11 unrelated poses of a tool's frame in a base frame.
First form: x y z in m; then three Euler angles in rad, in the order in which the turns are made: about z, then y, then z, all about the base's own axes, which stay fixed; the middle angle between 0 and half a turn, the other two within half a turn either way.
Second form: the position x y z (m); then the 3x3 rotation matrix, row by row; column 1 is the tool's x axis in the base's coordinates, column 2 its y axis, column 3 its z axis. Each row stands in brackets. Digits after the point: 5 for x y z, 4 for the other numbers.
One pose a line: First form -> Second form
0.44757 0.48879 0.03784 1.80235 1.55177 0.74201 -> [0.44757 0.48879 0.03784], [[-0.6610 0.1414 0.7370], [0.7145 -0.1817 0.6756], [0.2294 0.9731 0.0190]]
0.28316 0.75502 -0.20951 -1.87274 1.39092 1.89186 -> [0.28316 0.75502 -0.20951], [[0.9228 0.2283 -0.3105], [0.2508 0.2559 0.9336], [0.2926 -0.9394 0.1789]]
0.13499 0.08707 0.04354 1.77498 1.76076 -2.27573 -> [0.13499 0.08707 0.04354], [[0.7210 -0.2743 -0.6363], [-0.6637 -0.0094 -0.7480], [0.1991 0.9616 -0.1888]]
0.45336 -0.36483 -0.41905 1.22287 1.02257 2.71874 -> [0.45336 -0.36483 -0.41905], [[-0.5478 0.3069 -0.7783], [-0.7844 -0.5120 0.3502], [-0.2910 0.8023 0.5212]]
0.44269 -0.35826 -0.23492 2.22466 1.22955 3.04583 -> [0.44269 -0.35826 -0.23492], [[0.1267 0.3226 -0.9380], [-0.8096 0.5801 0.0901], [0.5732 0.7480 0.3347]]
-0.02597 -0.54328 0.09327 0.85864 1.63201 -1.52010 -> [-0.02597 -0.54328 0.09327], [[0.7540 0.6550 0.0506], [0.0783 -0.0131 -0.9968], [-0.6522 0.7555 -0.0612]]
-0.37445 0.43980 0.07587 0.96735 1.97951 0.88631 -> [-0.37445 0.43980 0.07587], [[-0.7805 -0.2328 0.5802], [0.3459 0.6123 0.7109], [-0.5207 0.7556 -0.3974]]
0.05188 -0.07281 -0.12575 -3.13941 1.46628 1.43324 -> [0.05188 -0.07281 -0.12575], [[-0.0121 0.9906 0.1364], [-0.1036 -0.1369 0.9851], [0.9945 -0.0022 0.1043]]
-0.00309 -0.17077 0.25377 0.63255 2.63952 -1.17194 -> [-0.00309 -0.17077 0.25377], [[0.2702 0.9445 0.1869], [0.8811 -0.1643 -0.4435], [-0.3881 0.2845 -0.8766]]
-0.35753 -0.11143 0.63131 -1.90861 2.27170 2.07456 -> [-0.35753 -0.11143 0.63131], [[0.7231 0.5840 -0.3689], [0.6426 -0.3729 0.6693], [0.2533 -0.7211 -0.6449]]
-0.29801 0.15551 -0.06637 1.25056 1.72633 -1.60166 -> [-0.29801 0.15551 -0.06637], [[0.9502 0.3101 -0.0305], [0.0195 -0.1567 -0.9875], [-0.3110 0.9377 -0.1549]]
